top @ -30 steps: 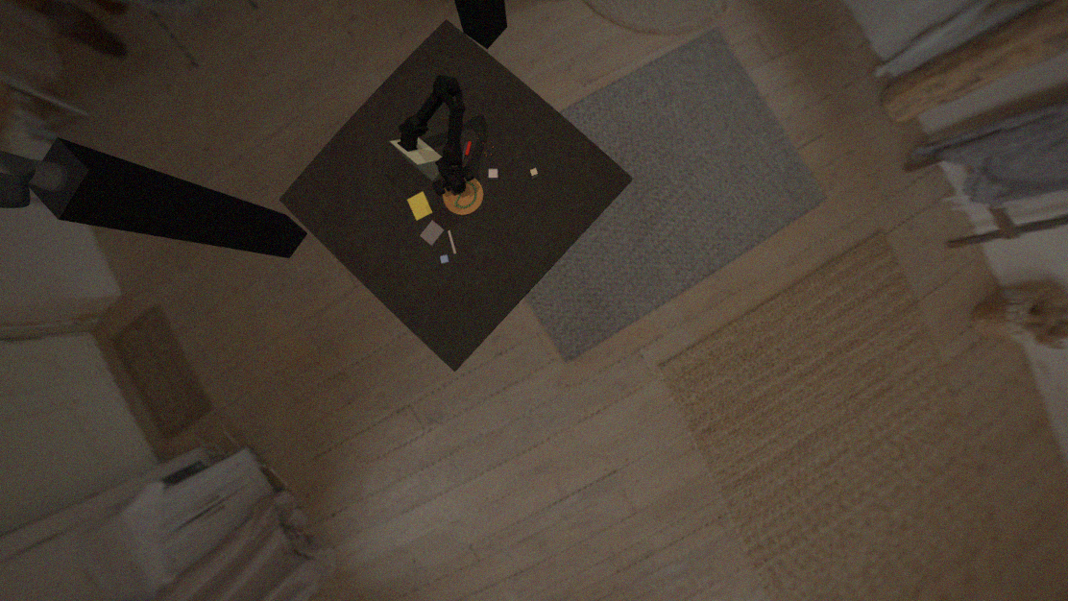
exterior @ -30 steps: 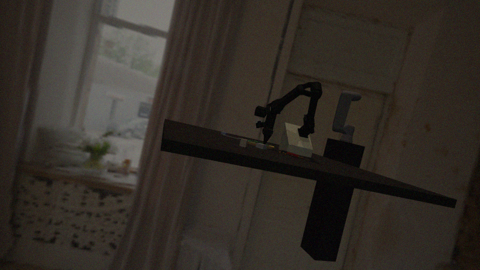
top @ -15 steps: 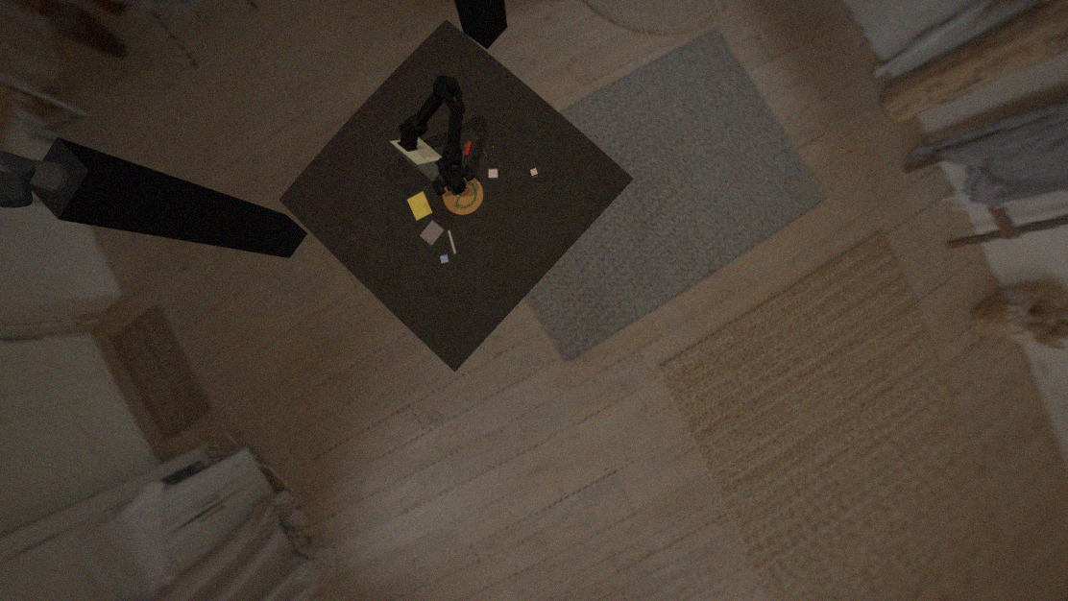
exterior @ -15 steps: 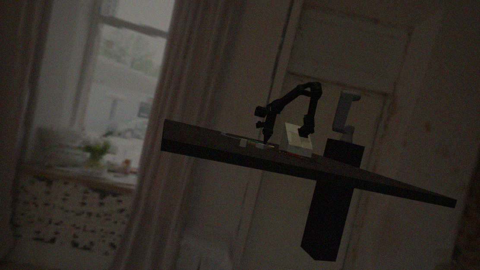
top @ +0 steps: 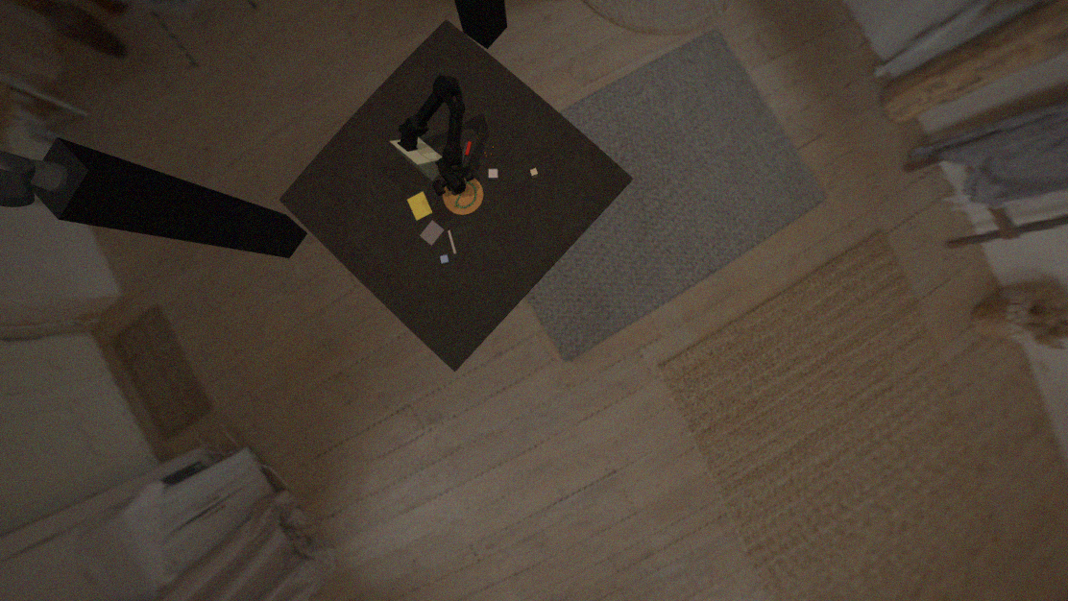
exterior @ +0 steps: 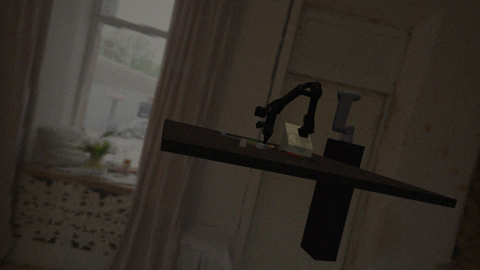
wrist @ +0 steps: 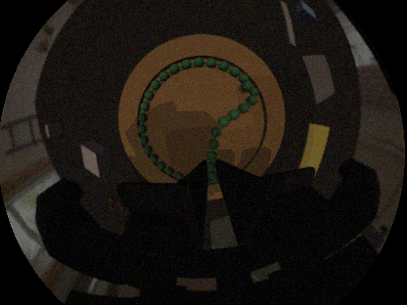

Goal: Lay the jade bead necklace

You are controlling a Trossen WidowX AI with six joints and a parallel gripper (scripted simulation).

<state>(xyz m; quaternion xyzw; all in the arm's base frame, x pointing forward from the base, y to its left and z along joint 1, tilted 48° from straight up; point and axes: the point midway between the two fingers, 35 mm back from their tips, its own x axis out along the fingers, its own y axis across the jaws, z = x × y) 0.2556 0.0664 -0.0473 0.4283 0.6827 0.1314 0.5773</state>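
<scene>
My gripper tip is 40 mm short of the round bead board, 10 mm to the left of it and 10 mm above it. The rest, counted from my gripper tip: yellow square (100 mm behind, 190 mm to the right, 10 mm below); grey-white block (90 mm ahead, 160 mm to the left); red item (90 mm behind, 170 mm to the left, 10 mm below).
</scene>
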